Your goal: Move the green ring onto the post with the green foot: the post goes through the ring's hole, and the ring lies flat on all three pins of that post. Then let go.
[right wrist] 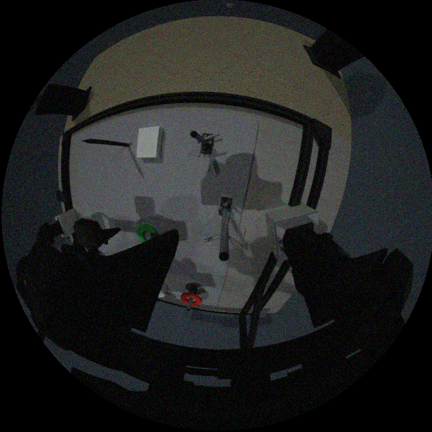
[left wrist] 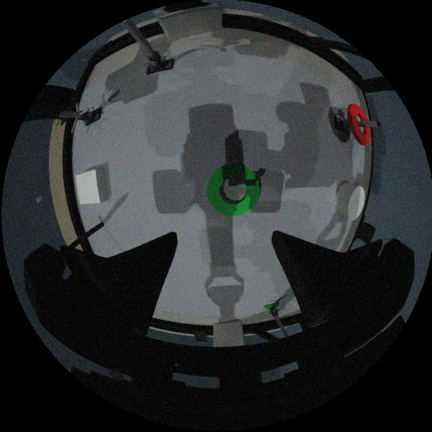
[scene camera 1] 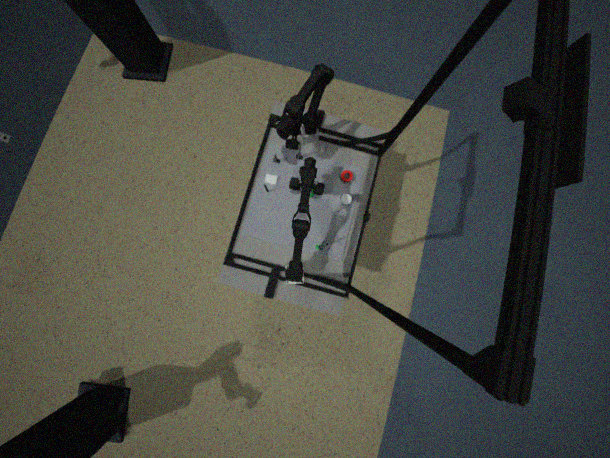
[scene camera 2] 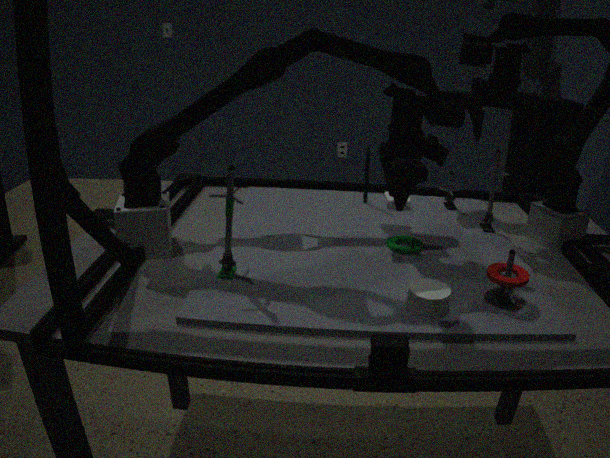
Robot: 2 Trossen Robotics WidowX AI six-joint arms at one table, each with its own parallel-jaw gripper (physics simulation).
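Frame: origin at the left arm's base, x ahead, y left, z up, level; metres.
Seen in the pictures: left gripper, between the fingertips: (scene camera 2: 395, 203); right gripper, between the fingertips: (scene camera 1: 294, 140) (scene camera 2: 495, 143); left arm's base, origin of its link: (scene camera 1: 294, 274) (scene camera 2: 142, 201); right arm's base, origin of its link: (scene camera 1: 310, 129) (scene camera 2: 560, 207).
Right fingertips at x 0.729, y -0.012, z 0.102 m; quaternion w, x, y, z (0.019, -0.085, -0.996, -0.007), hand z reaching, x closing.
Pixels of each thing's top centre, then the offset from my right fingertips to it. "spot": a spot on its surface instead.
- green ring, centre of its top: (scene camera 2: 405, 242) (scene camera 1: 309, 191) dx -0.237, dy -0.084, dz -0.179 m
- post with the green foot, a spot on its surface: (scene camera 2: 229, 220) spot: dx -0.575, dy -0.155, dz -0.085 m
- red ring, centre of its top: (scene camera 2: 508, 272) (scene camera 1: 346, 175) dx -0.154, dy -0.312, dz -0.136 m
- white cylinder, centre of its top: (scene camera 2: 430, 288) (scene camera 1: 346, 198) dx -0.293, dy -0.306, dz -0.152 m
- dark rod, centre of its top: (scene camera 2: 368, 145) dx -0.232, dy +0.169, dz -0.047 m
- tall grey post, a spot on its surface: (scene camera 2: 492, 200) spot: dx -0.011, dy -0.033, dz -0.119 m
The green ring (scene camera 1: 312, 193) (scene camera 2: 392, 244) (left wrist: 215, 192) (right wrist: 141, 232) lies flat on the table, partly in shadow. In scene camera 1 it is mostly hidden under the left arm. The post with the green foot (scene camera 1: 319, 247) (scene camera 2: 229, 220) (left wrist: 271, 306) stands upright at the left in scene camera 2, with no ring on it. My left gripper (scene camera 1: 307, 186) (scene camera 2: 400, 206) (left wrist: 225, 237) is open and empty, pointing down above the green ring. In the left wrist view the ring lies just beyond the fingertips. My right gripper (right wrist: 232, 236) is open and empty, high over the table near its own base.
A red ring (scene camera 1: 342, 176) (scene camera 2: 495, 275) (left wrist: 352, 117) sits on a short post. A white cylinder (scene camera 1: 346, 199) (scene camera 2: 429, 302) stands near it. A white block (left wrist: 87, 187) (right wrist: 148, 142), a dark rod (scene camera 2: 367, 175) (right wrist: 107, 143) and a tall grey post (scene camera 2: 492, 200) (right wrist: 224, 235) also stand on the table.
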